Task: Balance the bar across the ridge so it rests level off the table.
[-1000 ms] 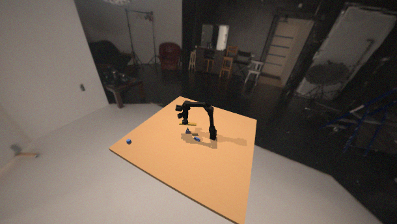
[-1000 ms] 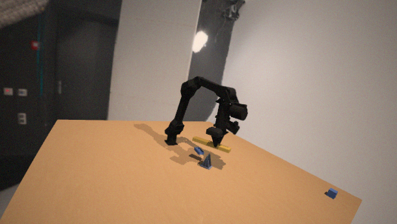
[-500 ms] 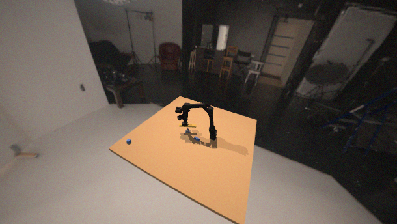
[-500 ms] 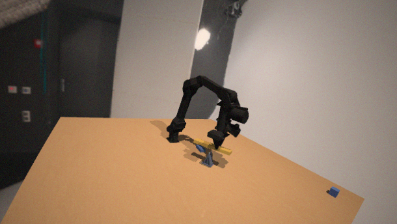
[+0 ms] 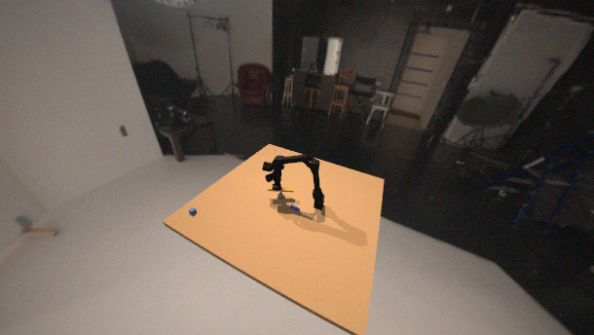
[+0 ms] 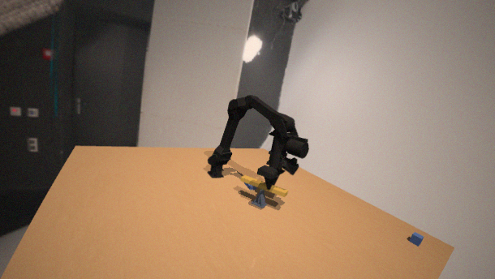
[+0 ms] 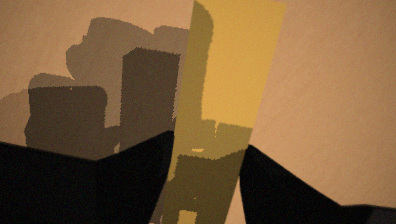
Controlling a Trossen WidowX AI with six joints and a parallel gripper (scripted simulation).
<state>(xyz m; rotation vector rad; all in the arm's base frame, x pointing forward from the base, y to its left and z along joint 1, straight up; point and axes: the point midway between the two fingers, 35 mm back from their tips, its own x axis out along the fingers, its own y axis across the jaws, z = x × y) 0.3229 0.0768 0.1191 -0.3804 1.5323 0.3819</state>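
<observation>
Right now the yellow bar is 3 cm behind my gripper tip and 1 cm to the right of it. The rest, counted from my gripper tip: blue cube (42 cm to the left, 42 cm ahead, 7 cm below).
</observation>
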